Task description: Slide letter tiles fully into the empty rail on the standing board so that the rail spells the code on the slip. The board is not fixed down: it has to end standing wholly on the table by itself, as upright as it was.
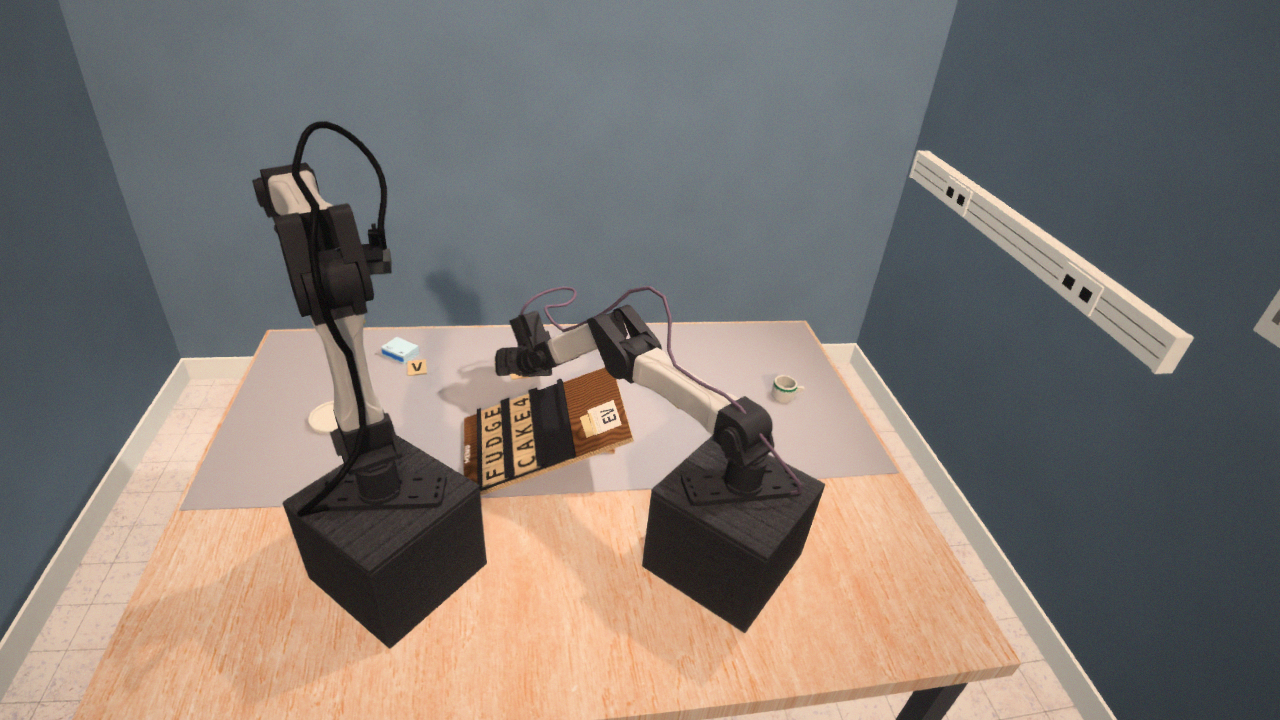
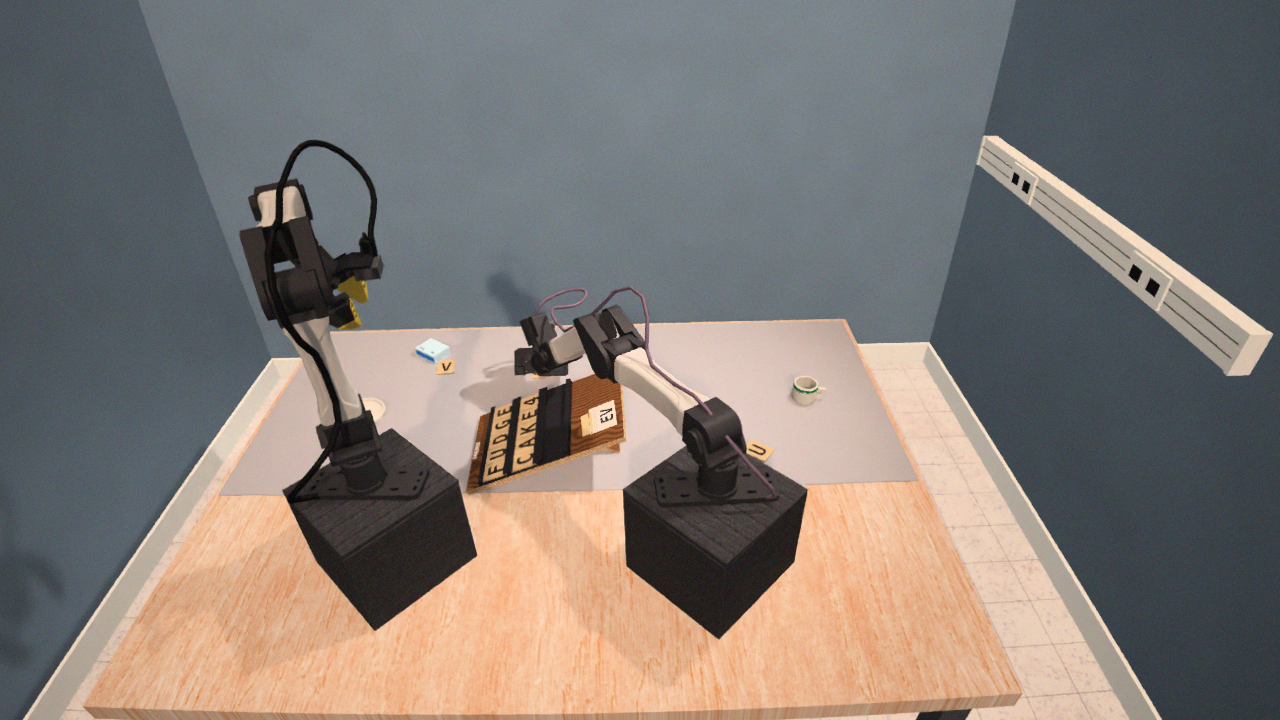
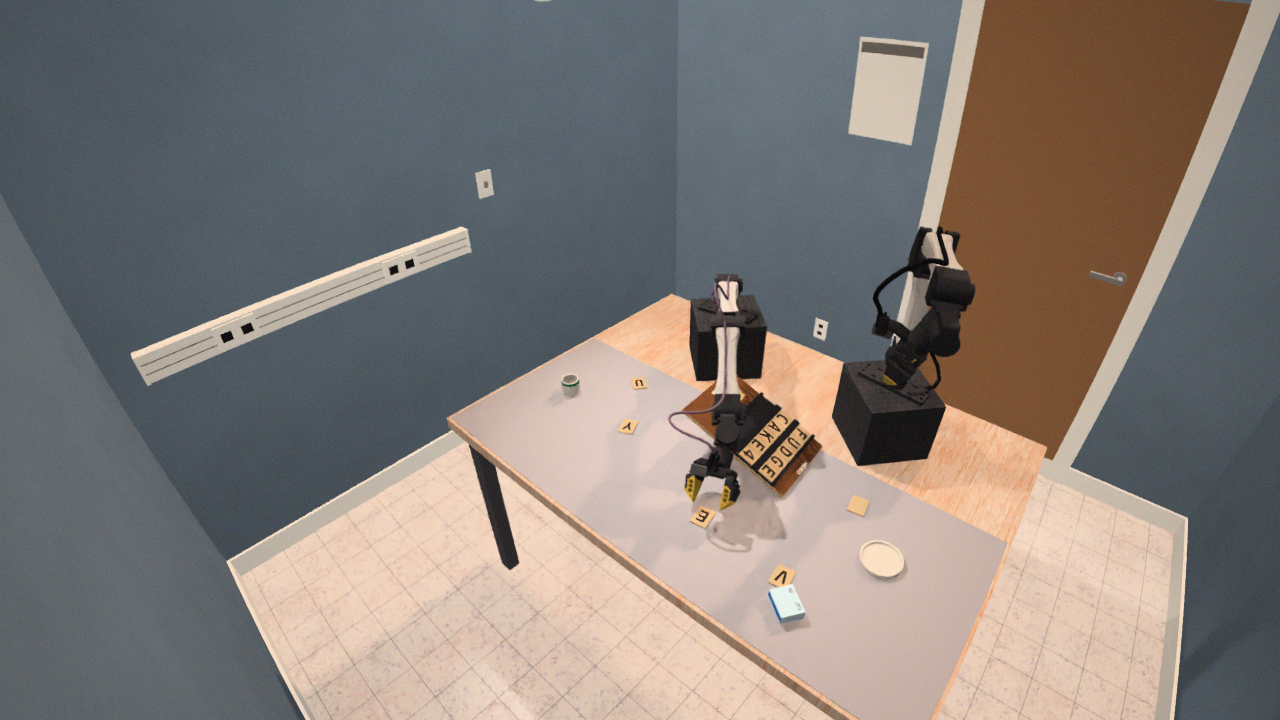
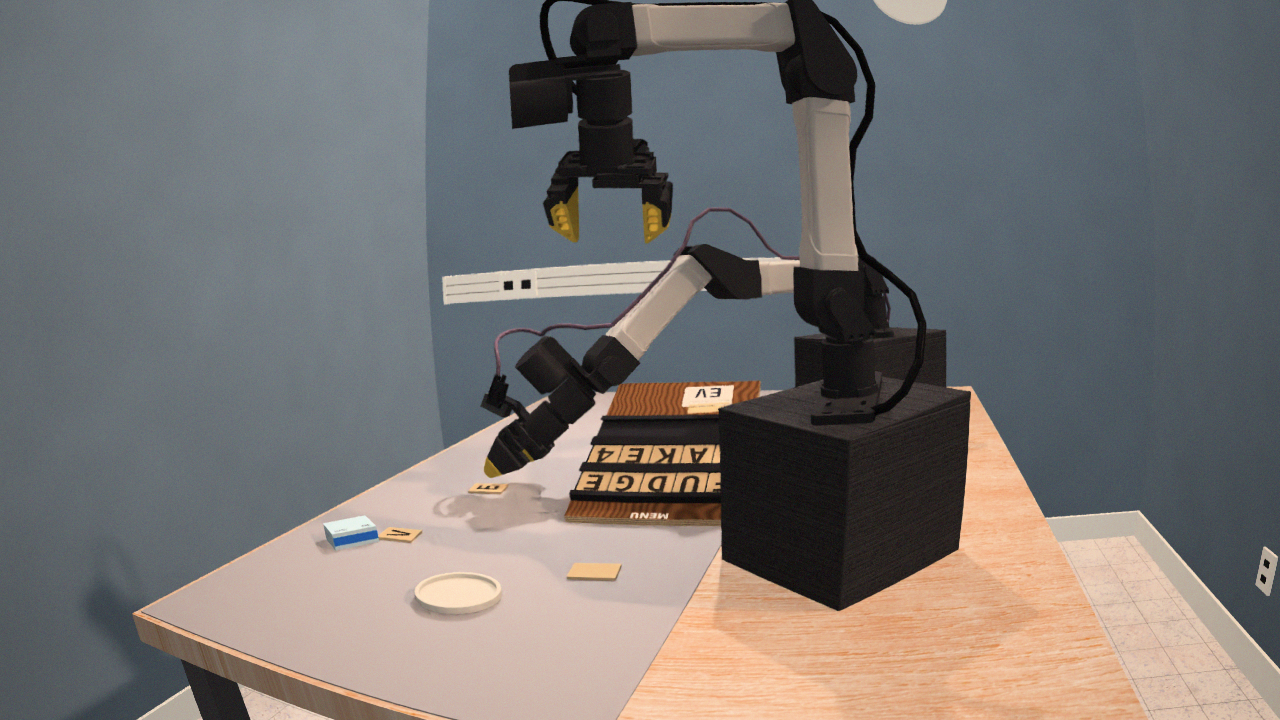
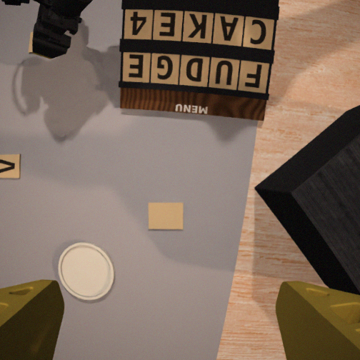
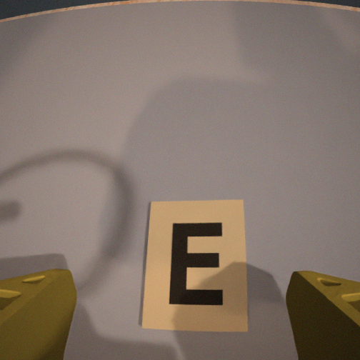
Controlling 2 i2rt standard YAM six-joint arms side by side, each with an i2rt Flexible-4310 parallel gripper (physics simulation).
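Frame: origin at the left arm's base, x ahead, y left, z up, level; millimetres.
Where they show: left gripper, fingertip midpoint: point(image 2: 361, 314) point(image 3: 889, 375) point(image 4: 611, 241); right gripper, fingertip midpoint: point(image 1: 518, 364) point(image 3: 706, 505) point(image 4: 492, 471); left arm's base, origin of the base link: point(image 1: 381, 493) point(image 2: 368, 485) point(image 4: 850, 399); right arm's base, origin of the base link: point(image 1: 741, 486) point(image 2: 715, 489).
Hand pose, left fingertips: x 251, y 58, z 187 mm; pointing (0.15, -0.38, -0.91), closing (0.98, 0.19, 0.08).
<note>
Things, the pixels of their top centre, and the offset from my left fingertips. "spot": a spot on its surface instead.
- empty rail, surface spot: point(image 1: 552, 420) point(image 2: 555, 419) spot: dx +54, dy -329, dz -295 mm
- slip, middle of its top: point(image 4: 707, 389) point(image 1: 604, 413) point(image 2: 602, 412) dx +22, dy -433, dz -248 mm
- E tile, middle of its top: point(image 4: 487, 487) point(image 3: 702, 516) dx +340, dy -244, dz -377 mm
- V tile, middle of its top: point(image 4: 399, 533) point(image 3: 782, 576) point(image 1: 417, 366) point(image 2: 446, 366) dx +353, dy +6, dz -377 mm
- U tile, middle of its top: point(image 2: 757, 450) point(image 3: 639, 382) dx +53, dy -764, dz -377 mm
- Y tile, middle of its top: point(image 3: 628, 426) dx +229, dy -631, dz -377 mm
- blank-faced tile, middle of its top: point(image 4: 594, 570) point(image 3: 858, 505) dx +38, dy +30, dz -377 mm
- blue box, middle of its top: point(image 4: 348, 524) point(image 3: 787, 600) point(image 1: 399, 346) point(image 2: 432, 347) dx +410, dy +57, dz -356 mm
- round dish, middle of its top: point(image 4: 456, 588) point(image 1: 333, 415) point(image 2: 362, 411) point(image 3: 881, 557) dx +157, dy +157, dz -368 mm
- cup, middle of its top: point(image 2: 810, 383) point(image 1: 789, 382) point(image 3: 568, 377) dx +235, dy -902, dz -331 mm
The brown board point(image 1: 590, 394) point(image 2: 590, 394) point(image 4: 644, 398) leans back on its stand, with FUDGE and CAKE4 on two rails. The empty rail point(image 1: 552, 420) point(image 2: 556, 420) lies between CAKE4 and the slip point(image 1: 606, 416) point(image 2: 605, 416), which reads EV. An E tile point(image 6: 195, 265) point(image 3: 702, 516) point(image 4: 487, 488) lies flat on the mat. My right gripper point(image 6: 180, 286) point(image 3: 711, 501) is open just above the E tile, which shows between its fingers. A V tile point(image 1: 417, 367) point(image 3: 781, 575) point(image 4: 400, 534) lies beside the blue box. My left gripper point(image 4: 611, 234) point(image 5: 169, 296) is open, raised high and empty.
A U tile point(image 2: 759, 449) point(image 3: 638, 383), a Y tile point(image 3: 628, 427) and a blank-faced tile point(image 3: 857, 505) point(image 5: 165, 216) lie on the mat. A blue box point(image 1: 399, 350) point(image 3: 786, 603), a round dish point(image 3: 881, 559) point(image 5: 86, 271) and a cup point(image 1: 785, 387) point(image 3: 570, 385) stand there too.
</note>
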